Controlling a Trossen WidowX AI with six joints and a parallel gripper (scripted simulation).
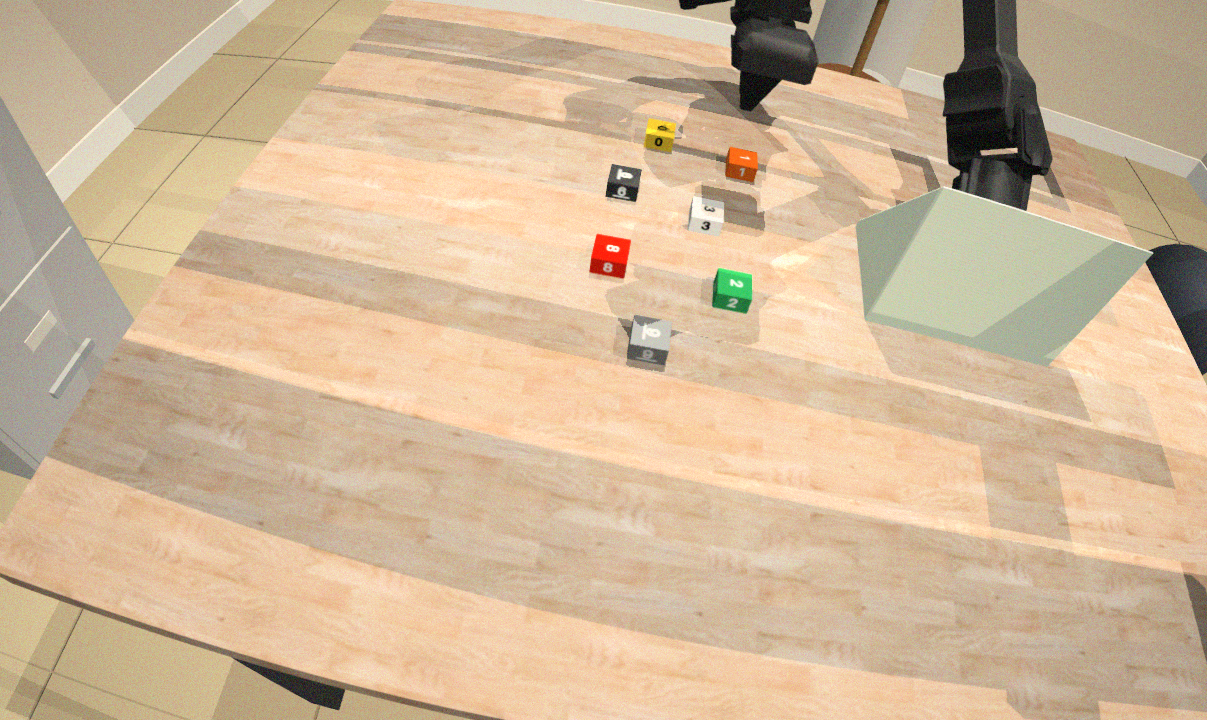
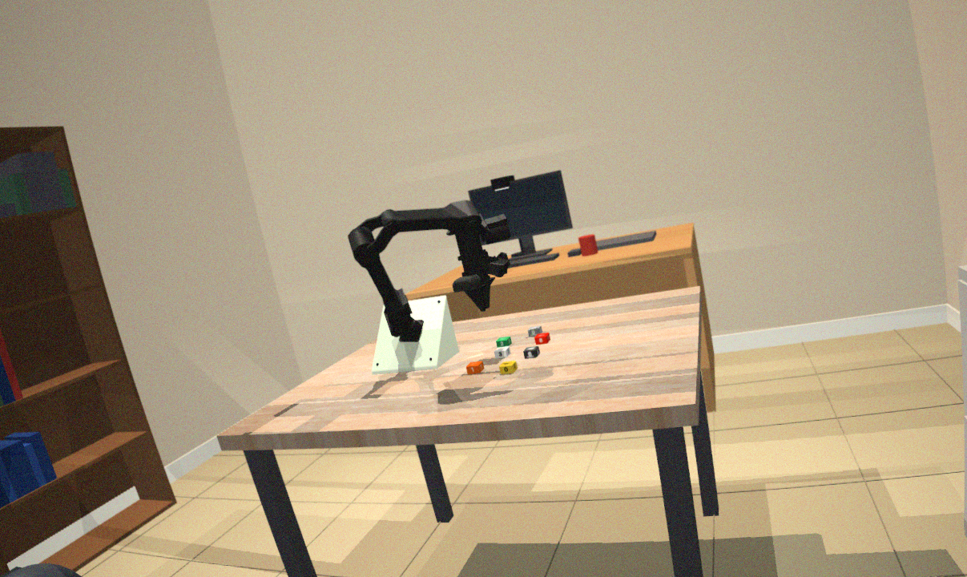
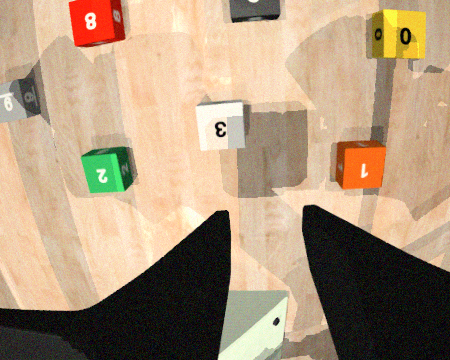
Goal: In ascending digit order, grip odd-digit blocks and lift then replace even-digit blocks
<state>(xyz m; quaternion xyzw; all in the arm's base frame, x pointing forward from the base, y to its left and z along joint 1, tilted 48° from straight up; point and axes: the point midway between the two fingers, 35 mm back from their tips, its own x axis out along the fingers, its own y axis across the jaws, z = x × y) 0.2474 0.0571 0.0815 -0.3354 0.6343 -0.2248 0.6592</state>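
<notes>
The green block lies 12 cm to the left of my gripper tip, 12 cm below it and 3 cm behind it. The rest, counted from my gripper tip: black block (12 cm below, 10 cm ahead, 1 cm to the left); white block (12 cm below, 2 cm to the left, 1 cm ahead); orange block (12 cm below, 8 cm to the right, 2 cm behind).
</notes>
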